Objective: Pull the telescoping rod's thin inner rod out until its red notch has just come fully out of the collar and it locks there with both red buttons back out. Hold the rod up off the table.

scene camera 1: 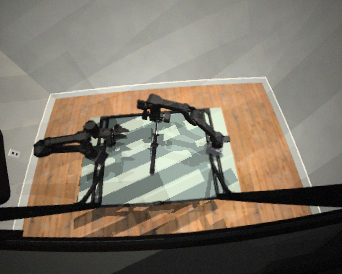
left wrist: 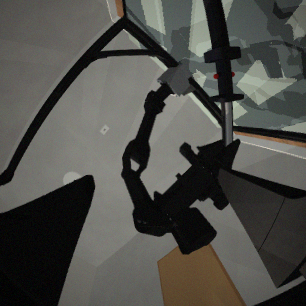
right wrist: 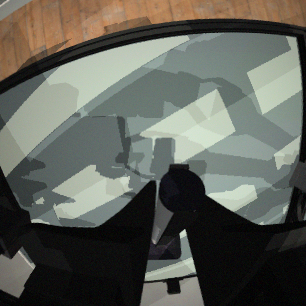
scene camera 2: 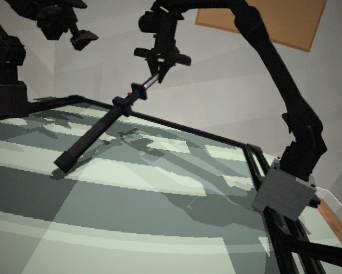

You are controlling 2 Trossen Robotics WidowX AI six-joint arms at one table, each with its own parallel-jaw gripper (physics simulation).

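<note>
The telescoping rod's dark outer tube (scene camera 1: 152,161) (scene camera 2: 95,134) slants down and left in scene camera 2. Its low end is close above the table; the gap is hard to judge. The collar (scene camera 2: 122,104) (left wrist: 223,54) shows red buttons (left wrist: 216,76) on both sides. The silver inner rod (scene camera 2: 150,81) (left wrist: 227,122) sticks out at the upper end; no red notch is visible on it. My right gripper (scene camera 1: 158,120) (scene camera 2: 159,75) (right wrist: 166,186) is shut on the inner rod, below its dark round end cap (right wrist: 184,186). My left gripper (scene camera 1: 125,135) (scene camera 2: 90,40) (left wrist: 157,177) is open and empty, apart from the rod.
The pale green table (scene camera 1: 182,192) (scene camera 2: 150,217) has striped shadows across it. A black metal frame (scene camera 1: 98,175) (scene camera 2: 195,134) runs along its edges. My right arm arches over the table's far right. My left arm (scene camera 1: 65,145) reaches in from the left.
</note>
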